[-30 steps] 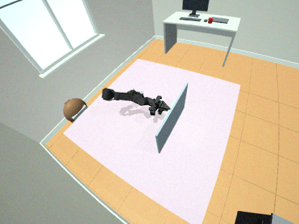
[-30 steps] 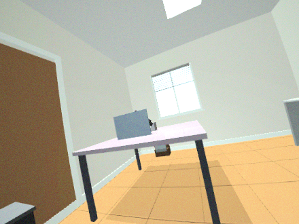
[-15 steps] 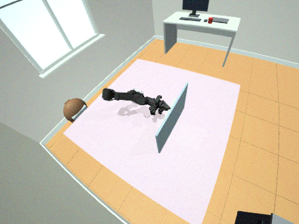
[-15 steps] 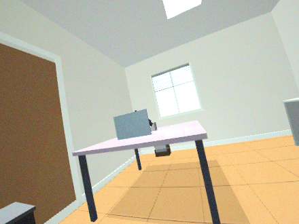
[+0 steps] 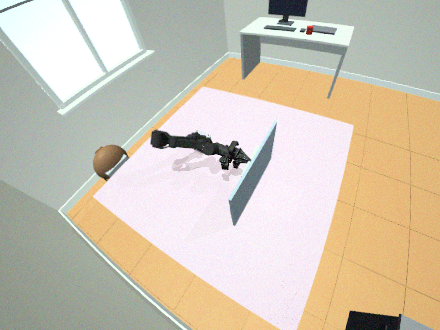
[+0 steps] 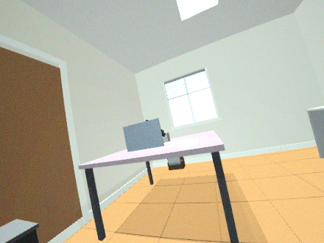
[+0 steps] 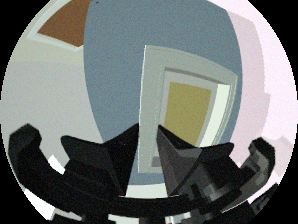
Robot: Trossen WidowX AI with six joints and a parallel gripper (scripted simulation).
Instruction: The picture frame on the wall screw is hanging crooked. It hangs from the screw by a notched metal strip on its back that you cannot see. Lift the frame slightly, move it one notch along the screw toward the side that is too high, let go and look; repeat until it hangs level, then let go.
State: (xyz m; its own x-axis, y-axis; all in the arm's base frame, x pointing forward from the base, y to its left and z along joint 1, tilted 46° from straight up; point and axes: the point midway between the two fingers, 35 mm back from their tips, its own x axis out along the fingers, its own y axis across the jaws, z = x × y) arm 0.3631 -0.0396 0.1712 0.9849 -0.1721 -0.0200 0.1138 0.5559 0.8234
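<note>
Right now my gripper tip is 5 cm above the picture frame, 1 cm to the right of it and 1 cm short of it. Also, from my gripper tip: grey-blue wall panel (7 cm below, 2 cm to the right, 2 cm ahead).
</note>
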